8 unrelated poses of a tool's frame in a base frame.
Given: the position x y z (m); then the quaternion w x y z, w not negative.
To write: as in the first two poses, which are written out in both.
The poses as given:
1: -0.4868 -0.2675 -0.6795 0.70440 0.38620 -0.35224 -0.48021
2: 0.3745 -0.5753 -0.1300 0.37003 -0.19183 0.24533 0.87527
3: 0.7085 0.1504 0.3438 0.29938 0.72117 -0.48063 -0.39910
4: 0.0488 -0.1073 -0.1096 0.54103 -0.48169 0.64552 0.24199
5: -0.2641 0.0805 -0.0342 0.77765 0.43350 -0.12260 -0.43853
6: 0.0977 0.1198 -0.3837 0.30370 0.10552 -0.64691 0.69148
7: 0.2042 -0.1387 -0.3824 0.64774 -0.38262 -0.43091 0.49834
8: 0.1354 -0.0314 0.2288 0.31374 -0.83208 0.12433 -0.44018
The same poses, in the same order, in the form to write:
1: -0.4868 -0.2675 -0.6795 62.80 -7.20 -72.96
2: 0.3745 -0.5753 -0.1300 19.63 31.16 139.69
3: 0.7085 0.1504 0.3438 121.63 16.73 -76.75
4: 0.0488 -0.1073 -0.1096 -144.93 68.69 -82.17
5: -0.2641 0.0805 -0.0342 52.77 10.93 -53.41
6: 0.0977 0.1198 -0.3837 -80.38 -32.61 160.34
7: 0.2042 -0.1387 -0.3824 -70.05 -10.19 82.30
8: 0.1354 -0.0314 0.2288 -123.35 -40.88 -39.72
